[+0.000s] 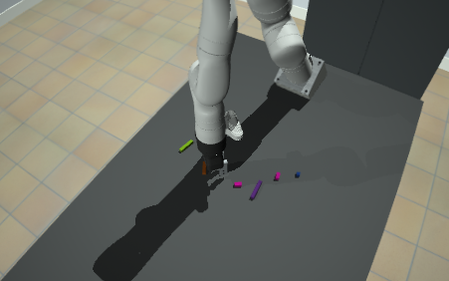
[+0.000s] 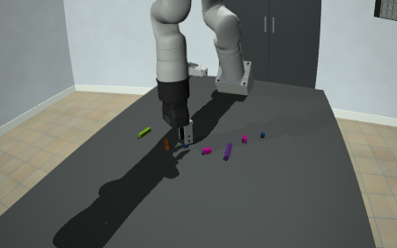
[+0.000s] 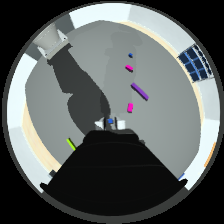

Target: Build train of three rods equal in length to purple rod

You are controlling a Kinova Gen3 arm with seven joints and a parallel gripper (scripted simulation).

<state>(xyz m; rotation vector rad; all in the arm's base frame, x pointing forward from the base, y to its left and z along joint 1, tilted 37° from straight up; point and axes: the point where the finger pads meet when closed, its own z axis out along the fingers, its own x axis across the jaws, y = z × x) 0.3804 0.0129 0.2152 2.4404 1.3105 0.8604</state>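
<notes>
My gripper is now 2 cm short of the orange rod, 5 cm to the left of it and 3 cm above it. Round my hand: lime rod (15 cm to the right, 3 cm below); purple rod (2 cm behind, 11 cm to the left, 3 cm below).
</notes>
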